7 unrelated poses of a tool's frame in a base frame.
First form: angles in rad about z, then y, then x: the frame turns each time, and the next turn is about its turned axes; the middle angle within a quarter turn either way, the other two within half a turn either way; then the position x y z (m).
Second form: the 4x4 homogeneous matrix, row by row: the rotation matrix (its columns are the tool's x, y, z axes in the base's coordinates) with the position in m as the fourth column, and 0 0 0 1 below. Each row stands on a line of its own. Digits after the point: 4 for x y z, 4 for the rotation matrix.
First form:
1: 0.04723 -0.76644 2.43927 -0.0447 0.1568 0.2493
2: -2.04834 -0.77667 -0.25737 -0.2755 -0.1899 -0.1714
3: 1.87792 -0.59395 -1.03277 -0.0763 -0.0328 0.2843
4: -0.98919 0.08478 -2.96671 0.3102 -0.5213 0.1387
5: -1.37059 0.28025 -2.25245 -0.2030 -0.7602 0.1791
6: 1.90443 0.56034 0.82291 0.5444 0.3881 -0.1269
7: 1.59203 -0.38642 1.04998 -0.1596 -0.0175 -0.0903
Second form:
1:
0.7196 -0.4115 0.5593 -0.0447
0.0340 -0.7836 -0.6203 0.1568
0.6936 0.4654 -0.5499 0.2493
0 0 0 1

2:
-0.3278 0.7769 0.5376 -0.2755
-0.6335 -0.6029 0.4850 -0.1899
0.7009 -0.1815 0.6898 -0.1714
0 0 0 1

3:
-0.2505 -0.6337 -0.7318 -0.0763
0.7900 0.3032 -0.5330 -0.0328
0.5596 -0.7117 0.4247 0.2843
0 0 0 1

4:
0.5474 -0.8309 0.0996 0.3102
-0.8326 -0.5287 0.1653 -0.5213
-0.0847 -0.1734 -0.9812 0.1387
0 0 0 1

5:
0.1911 -0.6602 0.7264 -0.2030
-0.9418 0.0852 0.3252 -0.7602
-0.2766 -0.7462 -0.6055 0.1791
0 0 0 1

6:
-0.2774 -0.7702 0.5743 0.5444
0.8004 0.1454 0.5816 0.3881
-0.5315 0.6210 0.5761 -0.1269
0 0 0 1

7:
-0.0197 -0.4905 0.8712 -0.1596
0.9261 -0.3374 -0.1691 -0.0175
0.3769 0.8035 0.4609 -0.0903
0 0 0 1

